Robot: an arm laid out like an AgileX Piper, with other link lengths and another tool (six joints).
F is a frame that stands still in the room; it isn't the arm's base.
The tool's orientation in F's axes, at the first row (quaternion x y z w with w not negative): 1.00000, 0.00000, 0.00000, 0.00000
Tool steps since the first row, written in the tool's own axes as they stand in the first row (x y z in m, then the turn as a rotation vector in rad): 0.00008, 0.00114, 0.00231, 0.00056, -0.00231, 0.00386; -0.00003, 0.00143, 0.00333, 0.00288, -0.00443, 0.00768; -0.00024, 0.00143, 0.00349, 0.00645, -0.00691, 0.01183; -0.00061, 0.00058, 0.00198, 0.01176, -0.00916, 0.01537; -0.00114, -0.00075, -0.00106, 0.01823, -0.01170, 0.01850; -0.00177, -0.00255, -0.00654, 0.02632, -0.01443, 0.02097; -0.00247, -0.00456, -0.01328, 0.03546, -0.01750, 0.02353; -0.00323, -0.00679, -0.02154, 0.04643, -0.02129, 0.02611; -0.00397, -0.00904, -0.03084, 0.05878, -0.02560, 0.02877; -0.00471, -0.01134, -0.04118, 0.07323, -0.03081, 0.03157
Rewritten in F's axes. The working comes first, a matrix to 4 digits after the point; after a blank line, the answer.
The tool's axes in the first row as the columns of a matrix, in F's axes (used below as rounded here):
1.0000, 0.0000, 0.0000
0.0000, -1.0000, 0.0000
0.0000, 0.0000, -1.0000

0.00008, -0.00114, -0.00231, 0.00056, 0.00231, -0.00386; -0.00003, -0.00143, -0.00333, 0.00288, 0.00443, -0.00768; -0.00024, -0.00143, -0.00349, 0.00645, 0.00691, -0.01183; -0.00061, -0.00058, -0.00198, 0.01176, 0.00916, -0.01537; -0.00114, 0.00075, 0.00106, 0.01823, 0.01170, -0.01850; -0.00177, 0.00255, 0.00654, 0.02632, 0.01443, -0.02097; -0.00247, 0.00456, 0.01328, 0.03546, 0.01750, -0.02353; -0.00323, 0.00679, 0.02154, 0.04643, 0.02129, -0.02611; -0.00397, 0.00904, 0.03084, 0.05878, 0.02560, -0.02877; -0.00471, 0.01134, 0.04118, 0.07323, 0.03081, -0.03157
